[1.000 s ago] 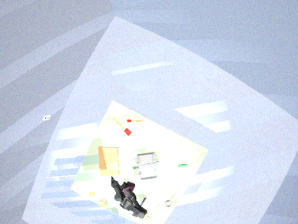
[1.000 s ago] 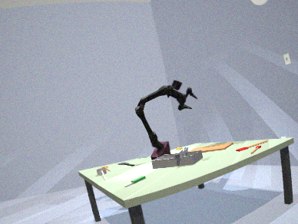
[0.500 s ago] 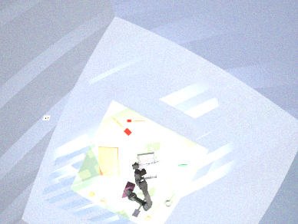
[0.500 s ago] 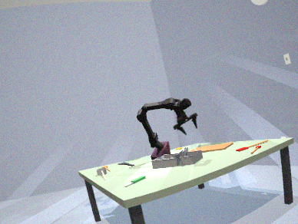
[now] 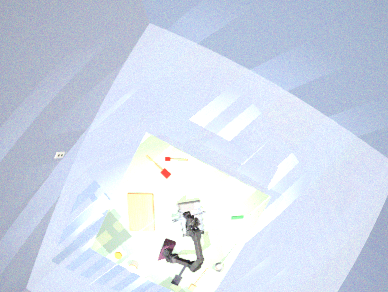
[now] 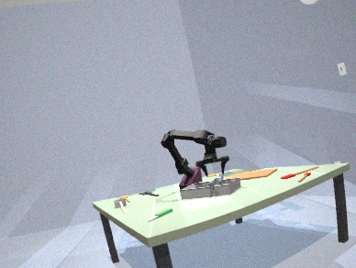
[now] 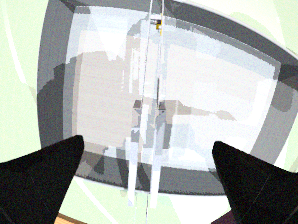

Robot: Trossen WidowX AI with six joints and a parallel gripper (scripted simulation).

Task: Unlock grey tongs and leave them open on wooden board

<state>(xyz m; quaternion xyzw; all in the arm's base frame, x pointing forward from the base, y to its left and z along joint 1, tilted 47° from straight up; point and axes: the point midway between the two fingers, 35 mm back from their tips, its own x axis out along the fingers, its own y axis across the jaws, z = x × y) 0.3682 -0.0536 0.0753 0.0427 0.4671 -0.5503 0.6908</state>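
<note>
The grey roasting tin lies 30 mm behind my gripper tip, 20 mm to the right of it and 70 mm below it. From my gripper tip the other things lie so: wooden board: 150 mm behind, 420 mm to the left, 90 mm below; then yellow lock piece: 40 mm ahead, 70 mm to the right, 30 mm below; then green-handled tool: 130 mm ahead, 470 mm to the right, 90 mm below.
</note>
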